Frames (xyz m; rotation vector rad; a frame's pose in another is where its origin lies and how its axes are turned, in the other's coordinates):
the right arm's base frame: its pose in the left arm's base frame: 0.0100 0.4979 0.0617 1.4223 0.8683 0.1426
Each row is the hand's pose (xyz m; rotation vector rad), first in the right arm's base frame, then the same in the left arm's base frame.
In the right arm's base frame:
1: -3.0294 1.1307 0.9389 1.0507 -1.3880 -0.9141
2: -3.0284 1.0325 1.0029 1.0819 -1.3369 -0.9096
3: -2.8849 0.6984 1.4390 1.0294 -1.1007 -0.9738
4: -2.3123 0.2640 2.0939 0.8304 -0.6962 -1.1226
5: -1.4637 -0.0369 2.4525 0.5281 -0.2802 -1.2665
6: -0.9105 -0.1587 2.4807 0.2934 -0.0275 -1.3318
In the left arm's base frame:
1: -1.0818 -1.7600 2.3083 1.3941 0.2397 -1.9930
2: -1.0824 -1.8296 2.2140 1.4392 0.2856 -1.9842
3: -0.8567 -2.1606 1.8116 1.4559 0.5580 -1.8684
4: -0.2426 -2.4406 1.1117 1.3308 1.0319 -1.6154
5: 0.4403 -2.3006 0.4384 1.0630 1.4650 -1.2813
6: 0.7928 -2.0309 0.0853 0.8410 1.6786 -1.0342

